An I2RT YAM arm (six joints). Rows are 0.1 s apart.
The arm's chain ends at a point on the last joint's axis. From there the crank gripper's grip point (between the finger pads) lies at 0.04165 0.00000 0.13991 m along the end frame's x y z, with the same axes.
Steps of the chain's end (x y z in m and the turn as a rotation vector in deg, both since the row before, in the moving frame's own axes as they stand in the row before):
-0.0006 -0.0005 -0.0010 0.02 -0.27 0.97
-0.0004 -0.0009 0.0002 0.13 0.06 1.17
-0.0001 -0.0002 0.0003 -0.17 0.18 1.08
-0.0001 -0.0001 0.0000 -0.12 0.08 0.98
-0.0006 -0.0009 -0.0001 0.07 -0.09 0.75
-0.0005 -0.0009 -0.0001 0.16 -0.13 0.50
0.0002 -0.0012 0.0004 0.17 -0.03 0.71
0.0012 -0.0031 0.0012 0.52 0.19 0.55
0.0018 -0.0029 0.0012 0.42 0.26 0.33
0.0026 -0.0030 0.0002 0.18 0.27 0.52
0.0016 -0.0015 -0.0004 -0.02 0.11 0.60
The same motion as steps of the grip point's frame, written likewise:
-0.0013 0.0002 -0.0008 0.02 -0.27 0.97
-0.0003 -0.0004 0.0002 0.13 0.06 1.17
0.0003 0.0010 0.0002 -0.17 0.18 1.08
0.0001 0.0009 -0.0001 -0.12 0.08 0.98
-0.0008 -0.0005 0.0000 0.07 -0.09 0.75
-0.0008 -0.0009 0.0000 0.16 -0.13 0.50
0.0001 -0.0011 0.0004 0.17 -0.03 0.71
0.0017 -0.0040 0.0011 0.52 0.19 0.55
0.0024 -0.0037 0.0010 0.42 0.26 0.33
0.0033 -0.0031 0.0000 0.18 0.27 0.52
0.0019 -0.0010 -0.0005 -0.02 0.11 0.60

